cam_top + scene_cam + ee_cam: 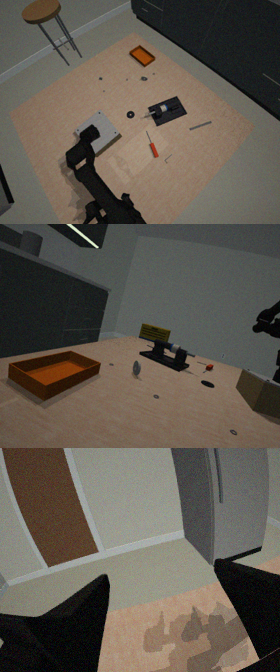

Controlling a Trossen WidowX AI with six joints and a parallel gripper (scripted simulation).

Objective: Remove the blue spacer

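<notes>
My gripper tip is 56 cm short of the grey shaft, 37 cm to the right of it and 22 cm above it. The rest, counted from my gripper tip: blue spacer: 61 cm ahead, 36 cm to the left, 22 cm below; then red-handled screwdriver: 42 cm ahead, 30 cm below, 22 cm to the left; then pale spacer: 58 cm ahead, 37 cm to the left, 22 cm below.
</notes>
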